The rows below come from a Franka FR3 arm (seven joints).
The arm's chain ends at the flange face. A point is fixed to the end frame.
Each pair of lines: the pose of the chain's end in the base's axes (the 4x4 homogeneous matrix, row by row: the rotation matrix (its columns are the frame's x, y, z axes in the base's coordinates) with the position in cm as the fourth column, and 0 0 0 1 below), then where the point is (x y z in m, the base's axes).
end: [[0.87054 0.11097 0.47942 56.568], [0.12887 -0.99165 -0.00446 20.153], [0.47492 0.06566 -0.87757 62.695], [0 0 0 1]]
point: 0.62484 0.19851 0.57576
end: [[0.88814 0.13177 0.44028 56.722], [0.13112 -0.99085 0.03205 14.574], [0.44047 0.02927 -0.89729 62.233], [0 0 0 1]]
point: 0.62411 0.14546 0.56854
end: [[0.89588 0.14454 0.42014 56.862], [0.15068 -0.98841 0.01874 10.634], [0.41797 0.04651 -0.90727 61.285], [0 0 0 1]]
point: 0.62432 0.10562 0.55784
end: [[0.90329 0.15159 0.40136 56.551], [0.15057 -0.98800 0.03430 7.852], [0.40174 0.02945 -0.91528 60.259], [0 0 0 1]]
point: 0.62008 0.07894 0.54645
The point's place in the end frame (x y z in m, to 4 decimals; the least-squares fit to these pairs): 0.0268 0.0062 0.0733
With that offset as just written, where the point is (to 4 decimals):
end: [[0.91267 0.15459 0.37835 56.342], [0.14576 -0.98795 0.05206 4.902], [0.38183 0.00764 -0.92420 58.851], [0 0 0 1]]
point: 0.6166 0.0506 0.5310
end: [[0.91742 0.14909 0.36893 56.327], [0.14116 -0.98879 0.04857 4.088], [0.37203 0.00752 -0.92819 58.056], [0 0 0 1]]
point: 0.6158 0.0421 0.5225
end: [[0.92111 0.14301 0.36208 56.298], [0.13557 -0.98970 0.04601 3.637], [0.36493 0.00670 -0.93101 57.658], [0 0 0 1]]
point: 0.6151 0.0372 0.5182
